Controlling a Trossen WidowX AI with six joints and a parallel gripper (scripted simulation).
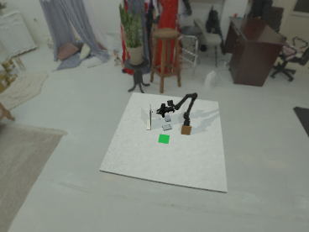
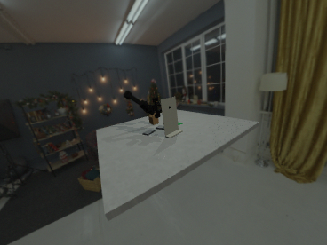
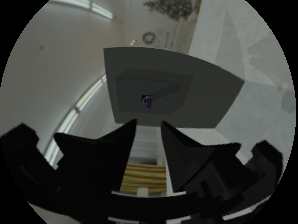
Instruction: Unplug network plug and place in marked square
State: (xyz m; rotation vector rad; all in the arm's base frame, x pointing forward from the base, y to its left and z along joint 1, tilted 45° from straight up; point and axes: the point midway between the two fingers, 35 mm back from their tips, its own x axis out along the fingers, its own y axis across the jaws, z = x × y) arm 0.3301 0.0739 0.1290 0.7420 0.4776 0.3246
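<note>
Now: the plug 5 cm ahead of my gripper tip and 1 cm to the left of it. The rest, counted from my gripper tip: green marked square 15 cm behind, 18 cm to the left, 23 cm below; panel 7 cm ahead, 2 cm to the left, 9 cm below.
</note>
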